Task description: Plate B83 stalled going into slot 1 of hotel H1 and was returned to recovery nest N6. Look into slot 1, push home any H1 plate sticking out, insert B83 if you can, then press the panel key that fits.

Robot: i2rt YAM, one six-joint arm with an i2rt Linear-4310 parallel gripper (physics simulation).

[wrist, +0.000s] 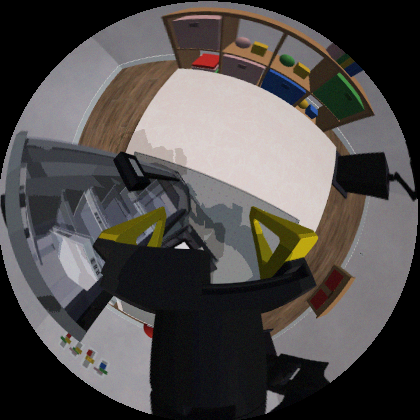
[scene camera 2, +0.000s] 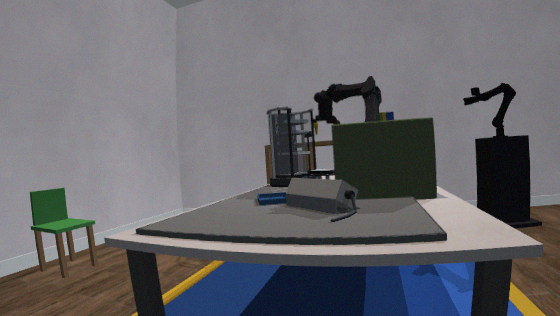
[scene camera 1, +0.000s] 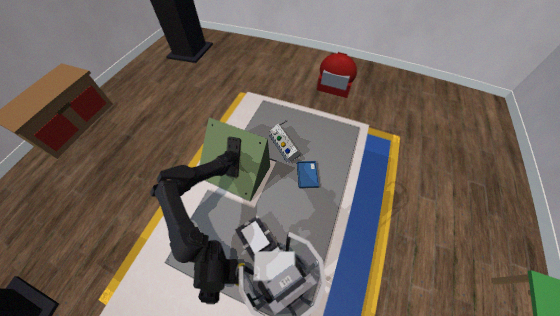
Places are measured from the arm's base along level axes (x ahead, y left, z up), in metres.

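Where they show: gripper, between the fingertips: (wrist: 207,210) (scene camera 2: 325,134) (scene camera 1: 225,284); arm's base, origin of its link: (scene camera 2: 378,153) (scene camera 1: 233,157).
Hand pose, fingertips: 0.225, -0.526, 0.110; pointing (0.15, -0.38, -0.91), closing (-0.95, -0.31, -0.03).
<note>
Things, the pixels of their top centre, and the offset from my fingertips, as dx, dy, dz. "pt": a spot on its surface instead.
- hotel H1, centre of its top: (scene camera 1: 281,275) (scene camera 2: 289,106) +0.169, +0.075, +0.157
- white plate, centre of its top: (scene camera 1: 255,236) (scene camera 2: 323,169) +0.006, +0.207, -0.175
- panel, centre of its top: (scene camera 2: 318,178) (scene camera 1: 284,137) -0.027, +0.760, -0.166
- blue tray, centre of its top: (scene camera 2: 273,195) (scene camera 1: 307,173) +0.148, +0.614, -0.232
- clamp-like part, a spot on its surface: (wrist: 131,171) pt +0.085, -0.019, +0.024
My gripper (scene camera 1: 241,266) (scene camera 2: 316,128) (wrist: 207,210) is open and empty, its yellow fingers wide apart beside the side of hotel H1 (scene camera 1: 285,281) (scene camera 2: 283,150). In the wrist view several plates show inside the hotel at left; a pale plate (wrist: 75,257) there has a label too small to read surely. Slot 1 cannot be made out. A white plate (scene camera 1: 256,237) lies in a dark nest beside the hotel; its number and the nest's are unreadable. It is partly hidden by the gripper in the wrist view. The panel (scene camera 1: 284,142) (scene camera 2: 315,194) shows green, yellow and blue keys.
A blue tray (scene camera 1: 307,175) (scene camera 2: 271,198) lies near the panel. A large green block (scene camera 1: 215,137) (scene camera 2: 385,160) stands on the table beside the arm. A black post and clamp-like part (wrist: 131,171) of the hotel stands close left of the fingers.
</note>
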